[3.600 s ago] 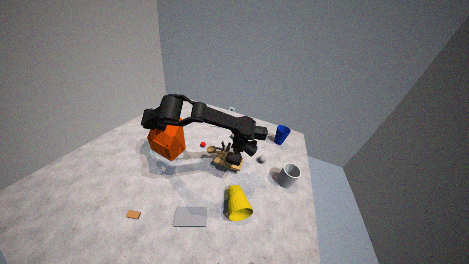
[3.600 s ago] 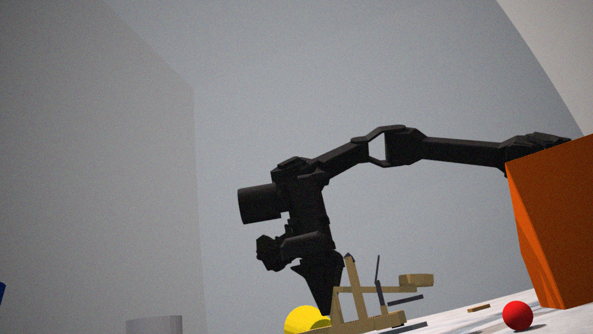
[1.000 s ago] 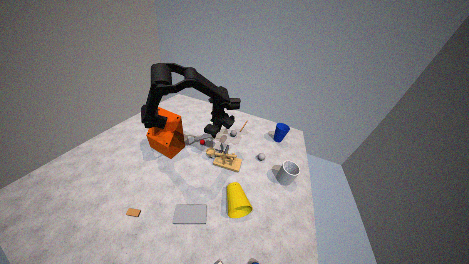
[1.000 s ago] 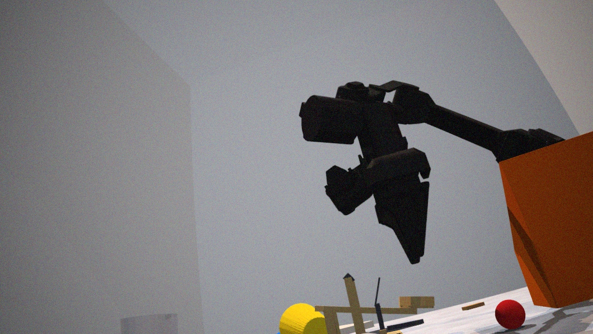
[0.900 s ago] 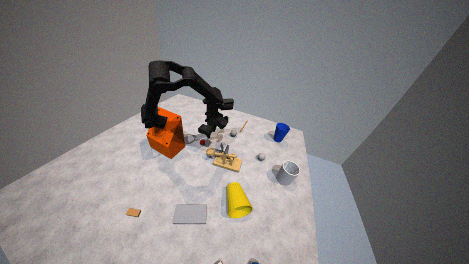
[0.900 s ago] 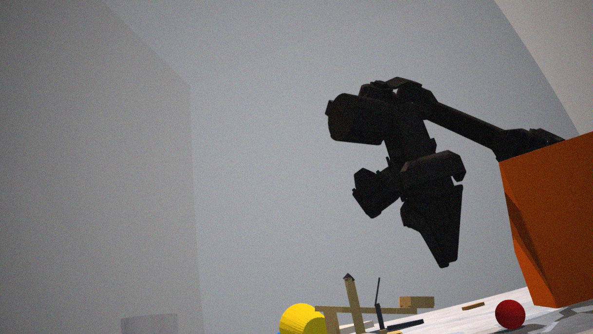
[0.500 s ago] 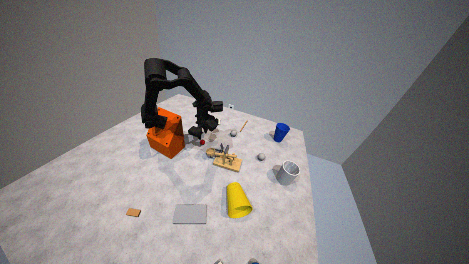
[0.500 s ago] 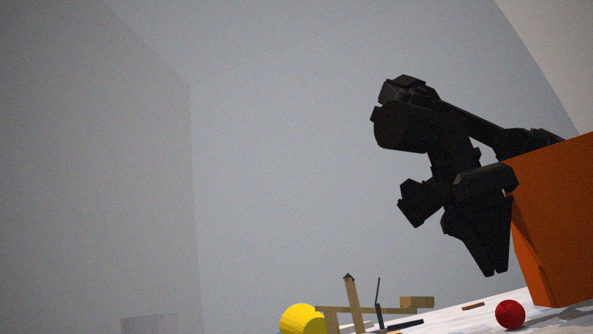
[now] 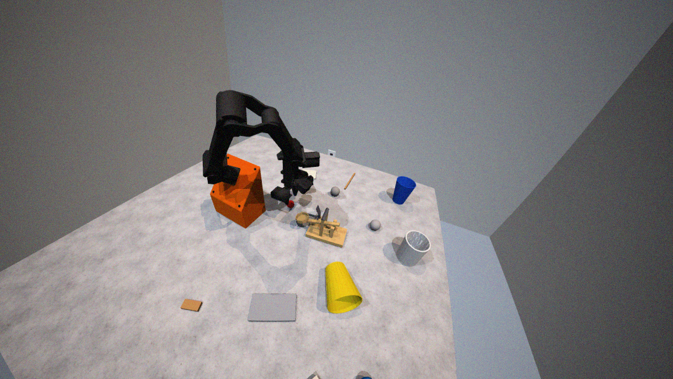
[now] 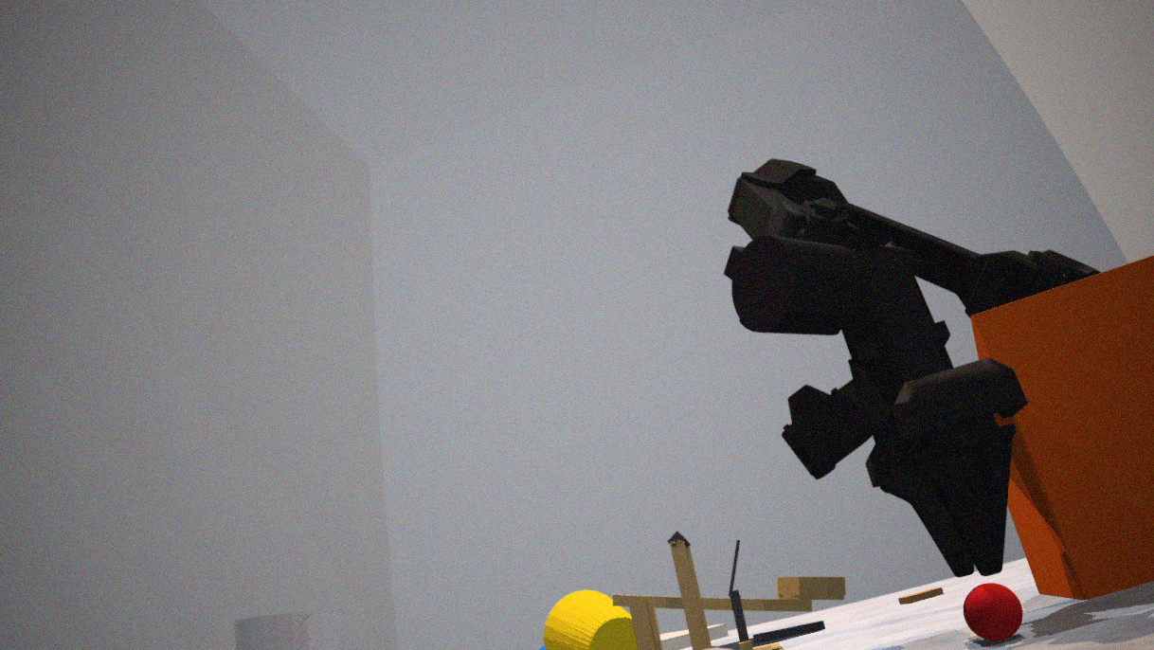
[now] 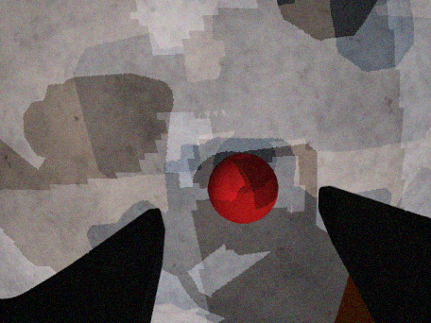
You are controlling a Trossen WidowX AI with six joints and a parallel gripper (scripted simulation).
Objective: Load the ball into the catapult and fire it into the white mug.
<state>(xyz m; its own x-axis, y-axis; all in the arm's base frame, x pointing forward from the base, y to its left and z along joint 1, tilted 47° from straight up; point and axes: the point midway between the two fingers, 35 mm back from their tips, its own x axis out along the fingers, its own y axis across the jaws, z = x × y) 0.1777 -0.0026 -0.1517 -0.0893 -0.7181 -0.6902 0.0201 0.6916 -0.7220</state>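
Right now my gripper tip is 20 mm above the red ball. Round my gripper tip: grey flat plate (150 mm ahead, 370 mm to the right, 30 mm below); wooden catapult (150 mm ahead, 60 mm to the right, 10 mm above); stick (180 mm ahead, 320 mm to the left, 30 mm below).
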